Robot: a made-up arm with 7 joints. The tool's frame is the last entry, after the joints. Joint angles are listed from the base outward. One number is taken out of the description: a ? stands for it. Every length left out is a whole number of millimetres.
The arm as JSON. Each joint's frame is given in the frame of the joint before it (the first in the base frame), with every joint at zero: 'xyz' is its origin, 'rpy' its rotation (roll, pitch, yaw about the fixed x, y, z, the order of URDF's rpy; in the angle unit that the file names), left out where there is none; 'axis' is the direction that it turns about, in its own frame. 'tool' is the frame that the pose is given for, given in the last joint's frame.
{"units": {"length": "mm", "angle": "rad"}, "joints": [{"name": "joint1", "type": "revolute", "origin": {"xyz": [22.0, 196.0, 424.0]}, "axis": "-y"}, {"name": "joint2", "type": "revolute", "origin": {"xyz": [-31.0, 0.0, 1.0]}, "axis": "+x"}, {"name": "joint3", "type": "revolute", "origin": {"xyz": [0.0, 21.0, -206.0]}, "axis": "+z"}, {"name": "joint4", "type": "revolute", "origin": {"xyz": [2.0, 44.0, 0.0]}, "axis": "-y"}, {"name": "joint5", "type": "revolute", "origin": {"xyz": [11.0, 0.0, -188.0]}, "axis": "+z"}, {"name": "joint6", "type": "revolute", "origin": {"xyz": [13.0, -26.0, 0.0]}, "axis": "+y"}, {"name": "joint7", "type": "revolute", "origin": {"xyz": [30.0, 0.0, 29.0]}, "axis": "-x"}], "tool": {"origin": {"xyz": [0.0, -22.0, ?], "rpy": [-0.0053, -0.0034, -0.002]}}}
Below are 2 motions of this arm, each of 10 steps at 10 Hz.
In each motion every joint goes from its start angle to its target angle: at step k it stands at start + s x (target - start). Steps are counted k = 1, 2, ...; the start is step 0. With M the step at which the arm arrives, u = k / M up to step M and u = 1 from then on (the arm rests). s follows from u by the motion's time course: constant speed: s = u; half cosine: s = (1 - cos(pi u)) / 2; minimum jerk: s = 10 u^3 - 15 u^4 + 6 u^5.
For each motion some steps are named. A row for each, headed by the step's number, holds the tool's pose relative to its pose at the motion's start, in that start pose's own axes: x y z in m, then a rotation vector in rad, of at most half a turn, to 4 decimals.
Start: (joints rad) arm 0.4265 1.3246 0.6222 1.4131 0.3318 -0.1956 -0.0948
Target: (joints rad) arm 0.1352 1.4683 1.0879 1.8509 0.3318 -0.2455 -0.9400
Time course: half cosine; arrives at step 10
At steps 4, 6, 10:
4: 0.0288 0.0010 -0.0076 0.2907 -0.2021 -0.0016
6: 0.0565 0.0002 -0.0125 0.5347 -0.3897 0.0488
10: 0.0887 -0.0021 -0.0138 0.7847 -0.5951 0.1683

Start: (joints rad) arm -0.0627 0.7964 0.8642 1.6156 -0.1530 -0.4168 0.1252
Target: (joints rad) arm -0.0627 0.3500 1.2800 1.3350 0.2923 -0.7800 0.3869
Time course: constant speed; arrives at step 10
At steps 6, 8, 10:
6: -0.0245 -0.0175 0.0656 0.2585 0.1305 0.2744
8: -0.0276 -0.0281 0.0909 0.3668 0.1726 0.3318
10: -0.0272 -0.0410 0.1171 0.4820 0.2182 0.3685

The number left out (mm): 29.0
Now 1 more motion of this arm.
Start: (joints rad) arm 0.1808 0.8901 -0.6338 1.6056 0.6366 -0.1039 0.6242
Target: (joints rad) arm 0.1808 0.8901 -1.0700 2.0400 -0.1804 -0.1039 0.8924
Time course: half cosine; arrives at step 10
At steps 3, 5, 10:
3: -0.0022 -0.0163 -0.0086 -0.1952 0.0666 -0.1339
5: -0.0049 -0.0392 -0.0161 -0.4600 0.1375 -0.3306
10: -0.0069 -0.0748 -0.0184 -0.8489 0.1974 -0.6850

